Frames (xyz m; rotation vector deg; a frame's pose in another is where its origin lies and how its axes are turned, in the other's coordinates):
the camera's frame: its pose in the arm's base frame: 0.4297 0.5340 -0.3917 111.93 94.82 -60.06
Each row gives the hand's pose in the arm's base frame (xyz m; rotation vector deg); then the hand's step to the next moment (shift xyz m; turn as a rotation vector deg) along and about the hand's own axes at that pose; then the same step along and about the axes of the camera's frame.
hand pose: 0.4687 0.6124 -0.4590 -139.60 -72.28 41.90
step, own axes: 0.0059 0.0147 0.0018 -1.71 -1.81 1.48
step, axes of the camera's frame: 0.0056 0.0138 0.0057 -0.43 -2.69 0.98
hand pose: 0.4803 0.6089 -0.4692 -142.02 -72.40 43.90
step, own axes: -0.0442 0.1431 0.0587 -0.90 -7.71 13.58
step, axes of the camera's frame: -0.0086 0.0865 0.1353 7.58 -12.15 6.28
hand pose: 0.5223 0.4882 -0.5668 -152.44 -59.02 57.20
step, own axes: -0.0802 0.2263 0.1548 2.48 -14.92 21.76
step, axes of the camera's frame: -0.0529 0.0720 0.2713 16.12 -19.61 7.58
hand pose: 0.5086 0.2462 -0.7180 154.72 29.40 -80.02
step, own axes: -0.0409 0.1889 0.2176 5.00 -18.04 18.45
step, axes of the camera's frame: -0.0780 -0.0500 0.2759 18.94 -17.87 3.57
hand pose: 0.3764 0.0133 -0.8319 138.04 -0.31 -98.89
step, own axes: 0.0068 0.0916 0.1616 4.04 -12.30 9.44
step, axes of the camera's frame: -0.0496 -0.0990 0.1493 12.99 -9.33 0.98
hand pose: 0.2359 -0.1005 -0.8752 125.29 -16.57 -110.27
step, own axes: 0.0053 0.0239 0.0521 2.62 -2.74 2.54
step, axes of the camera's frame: -0.0159 -0.0418 0.0363 3.79 -1.86 1.74
